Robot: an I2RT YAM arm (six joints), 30 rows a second.
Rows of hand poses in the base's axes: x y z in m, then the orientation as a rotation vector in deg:
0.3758 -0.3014 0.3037 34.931 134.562 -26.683
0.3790 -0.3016 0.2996 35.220 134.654 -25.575
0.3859 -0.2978 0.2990 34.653 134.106 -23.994
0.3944 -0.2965 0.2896 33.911 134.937 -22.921
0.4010 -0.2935 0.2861 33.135 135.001 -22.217
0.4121 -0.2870 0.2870 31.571 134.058 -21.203
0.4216 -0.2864 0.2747 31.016 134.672 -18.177
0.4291 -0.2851 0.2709 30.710 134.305 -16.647
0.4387 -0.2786 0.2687 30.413 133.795 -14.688
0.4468 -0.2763 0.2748 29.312 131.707 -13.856
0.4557 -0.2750 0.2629 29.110 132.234 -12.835
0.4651 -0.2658 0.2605 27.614 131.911 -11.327
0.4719 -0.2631 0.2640 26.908 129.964 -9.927
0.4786 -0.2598 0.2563 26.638 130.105 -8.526
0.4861 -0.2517 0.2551 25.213 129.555 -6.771
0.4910 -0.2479 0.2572 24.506 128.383 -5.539
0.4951 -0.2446 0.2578 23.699 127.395 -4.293
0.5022 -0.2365 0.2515 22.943 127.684 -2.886
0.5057 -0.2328 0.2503 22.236 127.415 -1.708
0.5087 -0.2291 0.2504 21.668 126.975 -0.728
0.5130 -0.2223 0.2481 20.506 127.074 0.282
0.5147 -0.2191 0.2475 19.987 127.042 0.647
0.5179 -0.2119 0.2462 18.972 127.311 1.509
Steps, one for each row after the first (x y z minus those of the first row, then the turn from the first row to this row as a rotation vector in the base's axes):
0.0032 -0.0002 -0.0041 0.837 -0.246 0.103
0.0101 0.0036 -0.0047 1.538 -1.258 0.928
0.0186 0.0049 -0.0141 2.279 -0.830 1.795
0.0252 0.0079 -0.0176 2.536 -1.002 2.553
0.0363 0.0144 -0.0167 2.465 -2.221 3.939
0.0458 0.0150 -0.0290 4.511 -2.505 5.197
0.0533 0.0163 -0.0328 5.345 -3.269 5.832
0.0629 0.0228 -0.0350 6.441 -4.270 6.576
0.0710 0.0251 -0.0289 6.089 -6.478 7.570
0.0799 0.0264 -0.0408 6.885 -6.240 8.012
0.0893 0.0356 -0.0432 7.405 -6.935 9.528
0.0961 0.0383 -0.0397 7.627 -9.130 10.411
0.1028 0.0416 -0.0474 8.574 -9.327 11.002
0.1103 0.0497 -0.0486 9.253 -10.252 12.547
0.1152 0.0535 -0.0465 9.605 -11.645 13.411
0.1193 0.0568 -0.0459 9.998 -12.856 14.360
0.1264 0.0649 -0.0522 10.876 -12.866 15.321
0.1299 0.0686 -0.0534 11.456 -13.354 16.182
0.1329 0.0723 -0.0533 11.890 -13.963 16.884
0.1372 0.0791 -0.0556 12.325 -14.036 18.046
0.1389 0.0823 -0.0562 12.437 -14.122 18.542
0.1421 0.0895 -0.0575 12.854 -13.990 19.548

